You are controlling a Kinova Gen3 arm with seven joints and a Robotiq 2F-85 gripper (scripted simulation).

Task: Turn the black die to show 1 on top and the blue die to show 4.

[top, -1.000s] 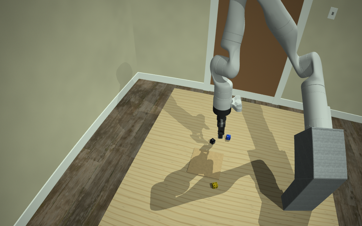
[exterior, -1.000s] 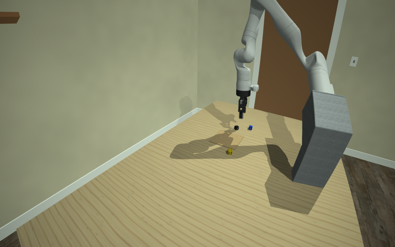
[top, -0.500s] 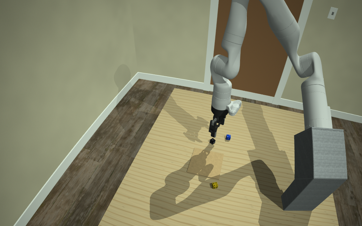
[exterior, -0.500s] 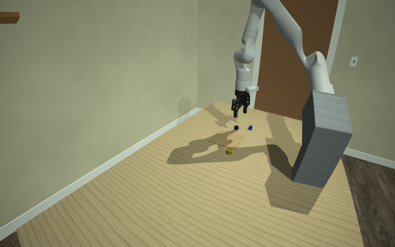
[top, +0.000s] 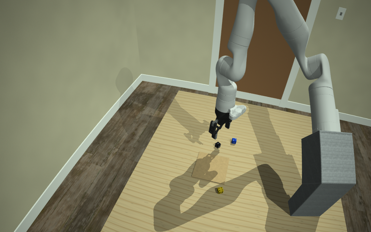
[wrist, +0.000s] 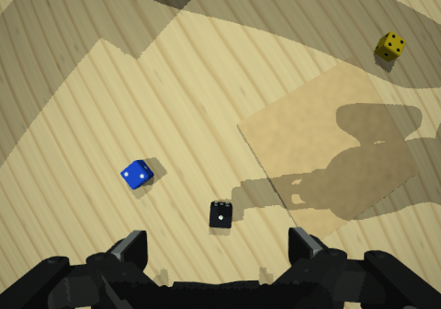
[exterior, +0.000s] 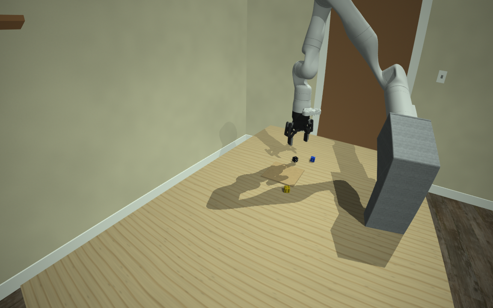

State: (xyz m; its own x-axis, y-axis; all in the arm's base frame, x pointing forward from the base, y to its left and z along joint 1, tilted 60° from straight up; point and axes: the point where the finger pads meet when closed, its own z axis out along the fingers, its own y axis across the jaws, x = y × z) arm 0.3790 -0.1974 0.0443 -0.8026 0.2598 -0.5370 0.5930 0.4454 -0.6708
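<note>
The black die is 90 mm below my hand. From my hand the other things lie so: yellow die 20 mm behind, 240 mm to the left, 90 mm below; tan mat 20 mm ahead, 120 mm to the left, 100 mm below; blue die 70 mm behind, 40 mm to the right, 90 mm below.
</note>
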